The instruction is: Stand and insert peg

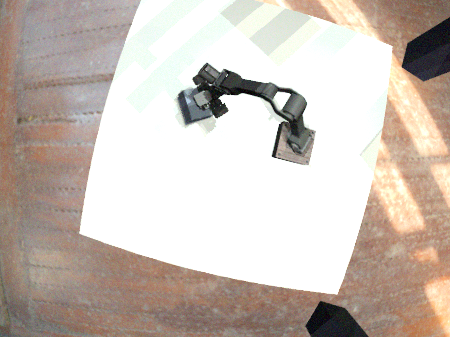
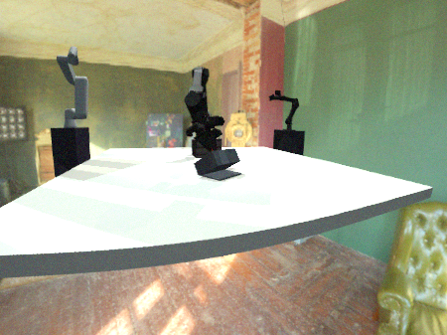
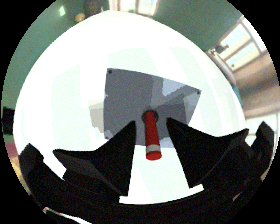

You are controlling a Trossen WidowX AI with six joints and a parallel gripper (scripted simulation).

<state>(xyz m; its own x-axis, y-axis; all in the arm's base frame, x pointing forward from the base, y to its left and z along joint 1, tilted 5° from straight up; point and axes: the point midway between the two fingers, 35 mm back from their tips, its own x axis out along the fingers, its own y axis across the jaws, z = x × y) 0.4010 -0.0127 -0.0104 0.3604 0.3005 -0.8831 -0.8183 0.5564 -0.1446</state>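
Right now the red peg is 1 cm to the right of my gripper tip, 1 cm behind it and 1 cm above it. Also, from my gripper tip: sloped panel (4 cm below, 2 cm ahead, 1 cm to the left).
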